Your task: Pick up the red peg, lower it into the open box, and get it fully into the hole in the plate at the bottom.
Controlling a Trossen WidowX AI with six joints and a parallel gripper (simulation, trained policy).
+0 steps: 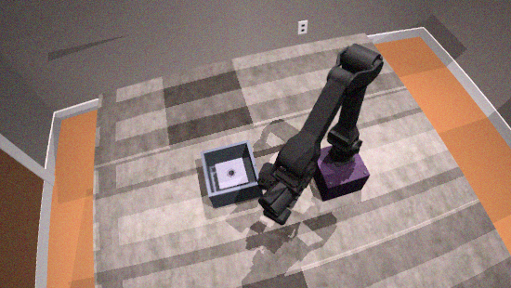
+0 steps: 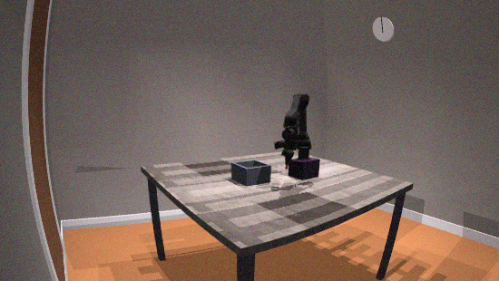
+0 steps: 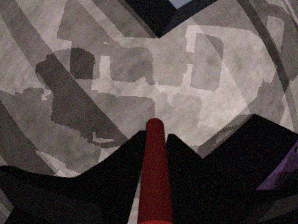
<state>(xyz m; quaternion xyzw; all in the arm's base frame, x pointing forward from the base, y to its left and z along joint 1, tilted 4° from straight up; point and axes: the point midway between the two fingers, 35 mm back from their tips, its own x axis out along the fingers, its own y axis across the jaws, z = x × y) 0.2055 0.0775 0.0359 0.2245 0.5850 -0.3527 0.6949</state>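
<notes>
Now: the plate 150 mm to the right of my gripper tip, 130 mm ahead of it and 60 mm below it. From my gripper tip the other things lie so: box 150 mm to the right, 130 mm ahead, 80 mm below; then red peg 10 mm to the left, 10 mm above.
</notes>
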